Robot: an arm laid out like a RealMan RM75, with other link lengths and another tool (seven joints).
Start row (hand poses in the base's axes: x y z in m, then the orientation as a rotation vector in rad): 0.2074 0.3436 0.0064 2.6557 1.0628 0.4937
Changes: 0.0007 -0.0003 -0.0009 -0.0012 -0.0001 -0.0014; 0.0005 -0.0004 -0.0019 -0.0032 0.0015 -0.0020; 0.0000 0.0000 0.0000 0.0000 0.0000 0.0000; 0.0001 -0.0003 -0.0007 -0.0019 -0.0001 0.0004; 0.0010 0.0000 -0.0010 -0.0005 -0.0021 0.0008; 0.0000 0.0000 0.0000 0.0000 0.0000 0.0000; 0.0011 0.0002 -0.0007 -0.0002 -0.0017 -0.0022; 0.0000 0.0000 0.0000 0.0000 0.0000 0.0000; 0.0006 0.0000 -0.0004 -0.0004 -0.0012 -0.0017; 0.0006 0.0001 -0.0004 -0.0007 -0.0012 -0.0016; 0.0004 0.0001 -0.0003 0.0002 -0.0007 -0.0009; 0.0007 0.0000 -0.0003 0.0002 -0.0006 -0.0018; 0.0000 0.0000 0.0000 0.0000 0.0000 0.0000; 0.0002 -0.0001 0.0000 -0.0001 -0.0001 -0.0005; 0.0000 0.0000 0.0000 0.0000 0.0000 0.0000; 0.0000 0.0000 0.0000 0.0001 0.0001 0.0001; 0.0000 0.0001 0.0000 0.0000 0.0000 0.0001; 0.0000 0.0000 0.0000 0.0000 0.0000 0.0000
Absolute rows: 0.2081 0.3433 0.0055 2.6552 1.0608 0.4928; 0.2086 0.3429 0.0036 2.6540 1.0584 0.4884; 0.2086 0.3429 0.0036 2.6540 1.0584 0.4884; 0.2087 0.3426 0.0029 2.6521 1.0589 0.4874; 0.2097 0.3426 0.0019 2.6503 1.0594 0.4899; 0.2097 0.3426 0.0019 2.6503 1.0594 0.4899; 0.2108 0.3428 0.0012 2.6501 1.0559 0.4915; 0.2108 0.3428 0.0012 2.6501 1.0559 0.4915; 0.2114 0.3428 0.0008 2.6498 1.0532 0.4924; 0.2120 0.3429 0.0004 2.6492 1.0506 0.4931; 0.2124 0.3430 0.0001 2.6494 1.0492 0.4939; 0.2131 0.3430 -0.0002 2.6500 1.0466 0.4944; 0.2131 0.3430 -0.0002 2.6500 1.0466 0.4944; 0.2133 0.3429 -0.0002 2.6501 1.0459 0.4944; 0.2133 0.3429 -0.0002 2.6501 1.0459 0.4944; 0.2133 0.3429 -0.0002 2.6502 1.0461 0.4944; 0.2133 0.3430 -0.0002 2.6502 1.0462 0.4944; 0.2133 0.3430 -0.0002 2.6502 1.0462 0.4944
